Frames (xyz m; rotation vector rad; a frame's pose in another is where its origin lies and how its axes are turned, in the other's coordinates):
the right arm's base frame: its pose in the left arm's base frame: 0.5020 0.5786 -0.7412 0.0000 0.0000 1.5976
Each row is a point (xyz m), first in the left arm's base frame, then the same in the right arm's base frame.
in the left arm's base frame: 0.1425 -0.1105 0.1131
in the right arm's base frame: -0.6792 0.3778 0.8543
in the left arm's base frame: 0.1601 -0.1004 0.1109
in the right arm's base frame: -0.6696 0.3600 0.8521
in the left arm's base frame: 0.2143 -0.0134 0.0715
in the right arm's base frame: -0.5841 0.3035 0.8127
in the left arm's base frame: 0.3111 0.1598 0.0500
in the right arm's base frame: -0.4135 0.2021 0.7912
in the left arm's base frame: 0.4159 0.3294 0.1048
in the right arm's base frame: -0.2468 0.0927 0.8460
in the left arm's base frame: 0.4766 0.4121 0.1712
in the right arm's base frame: -0.1658 0.0299 0.9124
